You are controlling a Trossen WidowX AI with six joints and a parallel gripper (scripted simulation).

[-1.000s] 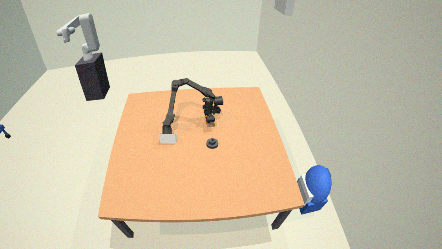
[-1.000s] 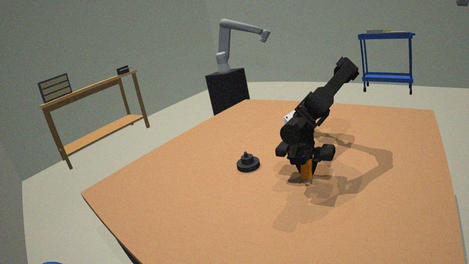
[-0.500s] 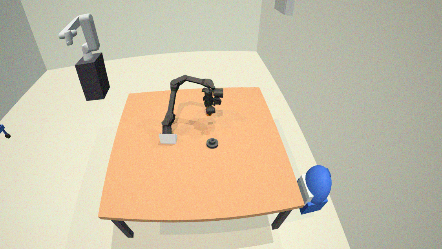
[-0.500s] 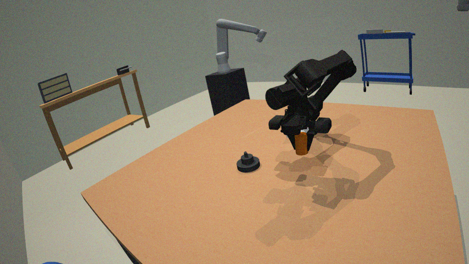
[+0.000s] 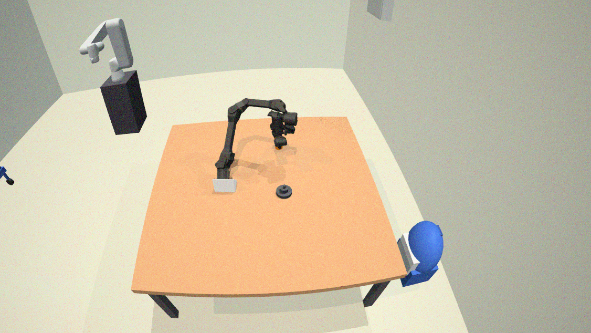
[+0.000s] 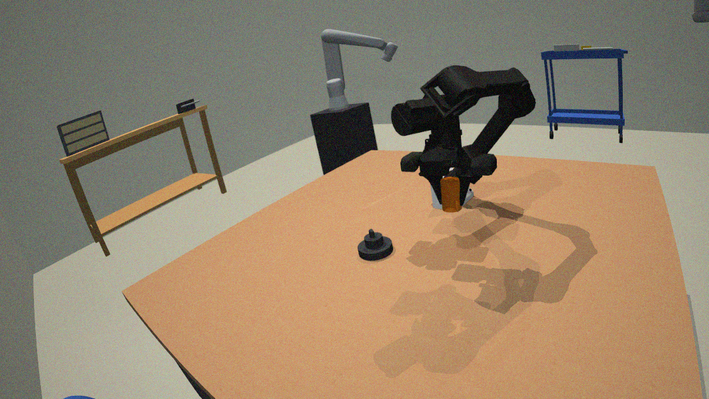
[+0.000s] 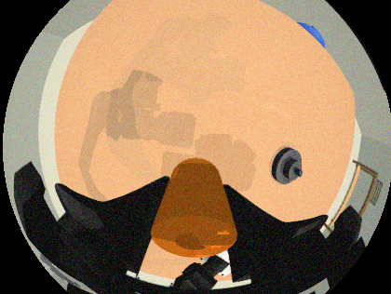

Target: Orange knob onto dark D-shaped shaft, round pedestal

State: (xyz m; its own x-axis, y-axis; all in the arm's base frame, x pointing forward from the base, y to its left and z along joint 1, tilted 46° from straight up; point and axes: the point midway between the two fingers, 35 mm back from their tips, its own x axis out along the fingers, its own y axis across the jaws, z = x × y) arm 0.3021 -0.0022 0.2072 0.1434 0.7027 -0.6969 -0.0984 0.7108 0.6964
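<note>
Now: gripper tip 21 cm to the left of the dark round pedestal, 11 cm above it and 1 cm short of it. Round my gripper tip: orange knob 2 cm above.
</note>
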